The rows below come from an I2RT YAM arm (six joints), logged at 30 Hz.
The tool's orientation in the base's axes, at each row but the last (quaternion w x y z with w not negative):
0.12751, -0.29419, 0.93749, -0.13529
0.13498, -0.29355, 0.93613, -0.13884
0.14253, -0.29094, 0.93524, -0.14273
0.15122, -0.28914, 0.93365, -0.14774
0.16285, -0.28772, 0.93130, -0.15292
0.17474, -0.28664, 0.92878, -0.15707
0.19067, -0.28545, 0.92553, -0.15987
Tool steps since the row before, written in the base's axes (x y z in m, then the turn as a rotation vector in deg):
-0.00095, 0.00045, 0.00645, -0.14, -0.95, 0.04
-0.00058, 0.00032, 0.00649, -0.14, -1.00, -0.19
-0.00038, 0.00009, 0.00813, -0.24, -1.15, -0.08
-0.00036, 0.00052, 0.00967, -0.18, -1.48, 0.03
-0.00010, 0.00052, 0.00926, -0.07, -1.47, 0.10
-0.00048, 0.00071, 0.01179, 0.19, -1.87, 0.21
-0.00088, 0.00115, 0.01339, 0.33, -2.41, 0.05
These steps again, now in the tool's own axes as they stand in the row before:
-0.00054, -0.00127, -0.00639, 0.66, -0.69, 0.09
-0.00084, -0.00165, -0.00625, 0.73, -0.65, 0.31
-0.00124, -0.00258, -0.00762, 0.88, -0.76, 0.20
-0.00193, -0.00292, -0.00904, 1.00, -1.09, 0.19
-0.00222, -0.00305, -0.00847, 0.89, -1.16, 0.16
-0.00281, -0.00383, -0.01082, 0.90, -1.64, 0.25
-0.00351, -0.00410, -0.01234, 1.16, -2.07, 0.55

